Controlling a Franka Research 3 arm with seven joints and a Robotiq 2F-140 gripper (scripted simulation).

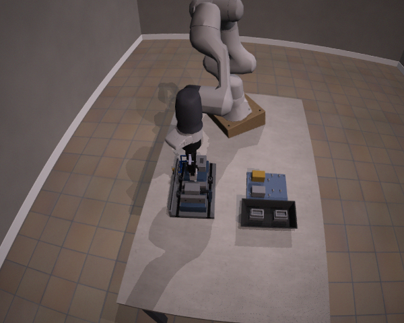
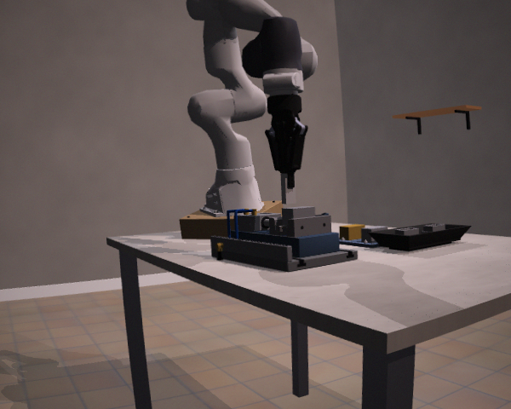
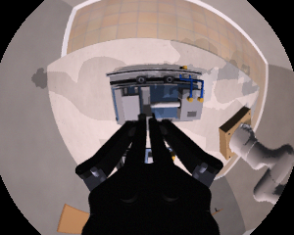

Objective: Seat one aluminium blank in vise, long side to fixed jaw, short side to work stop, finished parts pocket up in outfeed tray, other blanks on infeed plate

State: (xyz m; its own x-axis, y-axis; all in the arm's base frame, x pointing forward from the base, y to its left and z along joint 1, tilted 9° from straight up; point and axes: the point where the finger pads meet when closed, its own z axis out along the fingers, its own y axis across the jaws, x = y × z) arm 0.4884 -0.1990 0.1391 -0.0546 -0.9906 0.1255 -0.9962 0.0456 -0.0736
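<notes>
My gripper is now 12 cm above the dark rail, 9 cm to the left of it and 4 cm past it. Round my hand: brass blank (30 cm to the left, 13 cm below, 9 cm behind).
</notes>
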